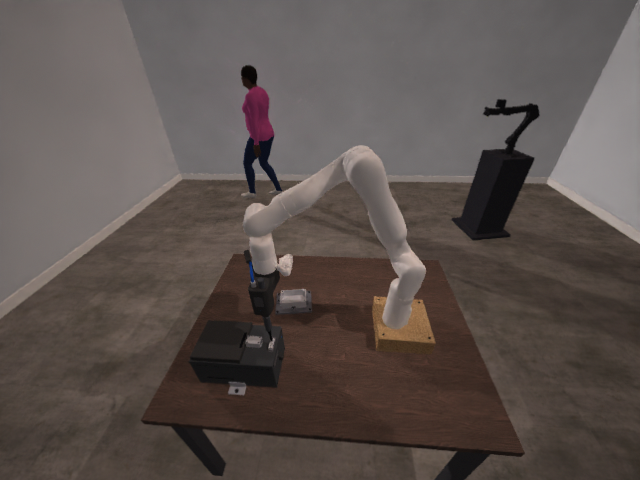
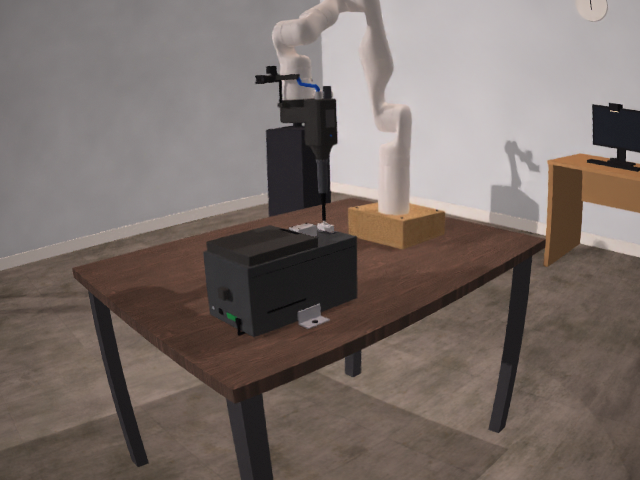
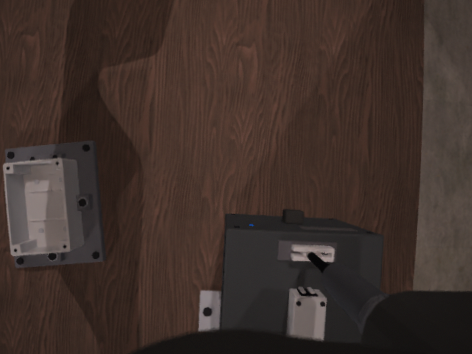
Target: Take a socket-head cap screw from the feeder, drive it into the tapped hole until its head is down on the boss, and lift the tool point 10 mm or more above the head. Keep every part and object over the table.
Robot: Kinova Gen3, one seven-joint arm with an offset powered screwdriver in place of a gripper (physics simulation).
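My screwdriver (image 1: 271,339) (image 2: 324,222) (image 3: 311,255) has no fingers. It points down, its dark tip at the small white pick-up block (image 1: 271,344) (image 2: 326,227) (image 3: 326,254) on top of the black feeder (image 1: 235,370) (image 2: 305,279) (image 3: 255,280). Whether the tip touches a screw cannot be told; no separate screw can be made out at the tip. The light open housing (image 1: 293,297) (image 3: 74,215) sits on a grey plate (image 1: 294,311) (image 3: 92,230), apart from the feeder. Small dark holes show at its corners and on side lugs; which one is the tapped hole cannot be told.
A second white block (image 1: 253,341) (image 2: 303,229) (image 3: 307,317) sits on the feeder. A small metal bracket (image 1: 237,390) (image 2: 313,321) (image 3: 209,320) stands at its side. The arm stands on a yellowish base block (image 1: 403,343) (image 2: 379,227). A person (image 1: 258,116) is beyond the table.
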